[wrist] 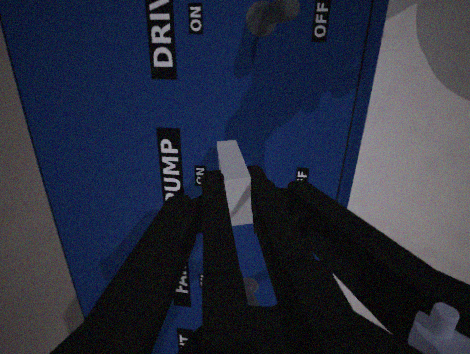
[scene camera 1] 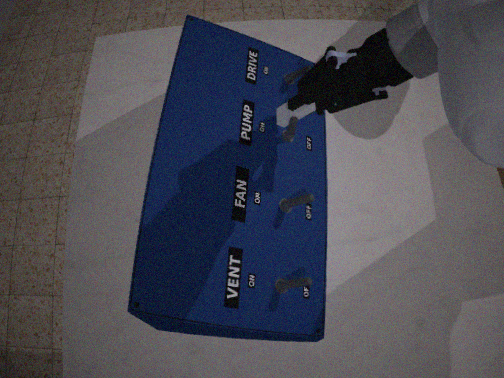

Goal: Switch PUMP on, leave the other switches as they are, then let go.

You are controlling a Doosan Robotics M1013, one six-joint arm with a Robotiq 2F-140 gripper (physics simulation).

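Places are measured from the arm's base along level axes (x ahead, y left, z up), in millimetres.
Pixels of known places: gripper, fingertip midpoint: (wrist: 227, 158) (scene camera 1: 280, 117).
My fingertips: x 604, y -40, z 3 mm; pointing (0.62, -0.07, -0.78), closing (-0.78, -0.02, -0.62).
For each thing: its top centre in the pictures, then the offset to it from my fingertips. "*": a spot on its surface instead. Level surfaces: height alone.
- PUMP lever, surface spot: (scene camera 1: 290, 129) * dy +27, dx -14, dz +8 mm
- PUMP label, middle of its top: (wrist: 167, 175) (scene camera 1: 247, 120) dy +16, dx +52, dz +18 mm
- DRIVE lever, middle of its top: (wrist: 258, 8) (scene camera 1: 301, 66) dy -96, dx -41, dz +19 mm
- FAN lever, surface spot: (scene camera 1: 297, 201) * dy +146, dx -16, dz +6 mm
- VENT lever, surface spot: (scene camera 1: 294, 284) * dy +265, dx -6, dz +6 mm
- blue panel, surface spot: (wrist: 90, 100) * dy -50, dx +105, dz +41 mm
- pale table top, its level: dz -111 mm
My gripper (scene camera 1: 287, 115) (wrist: 227, 158) is shut and empty, its pale fingertips over the panel between the DRIVE and PUMP levers. The PUMP lever (scene camera 1: 290, 129) is right by the fingertips in the scene view; whether they touch cannot be told. It is tilted differently from the other levers and does not lean toward OFF as they do. In the wrist view it is hidden behind the fingers. The PUMP label (scene camera 1: 246, 123) (wrist: 170, 162) is on its ON side. The DRIVE lever (scene camera 1: 296, 75) (wrist: 272, 16), FAN lever (scene camera 1: 297, 201) and VENT lever (scene camera 1: 294, 284) lean toward OFF.
The blue panel (scene camera 1: 200, 90) (wrist: 90, 100) lies on a pale table top (scene camera 1: 380, 200). The arm (scene camera 1: 470, 75) reaches in from the upper right and casts shadows over the panel. The gripper body hangs close to the DRIVE lever. Tiled floor (scene camera 1: 35, 150) shows at the left.
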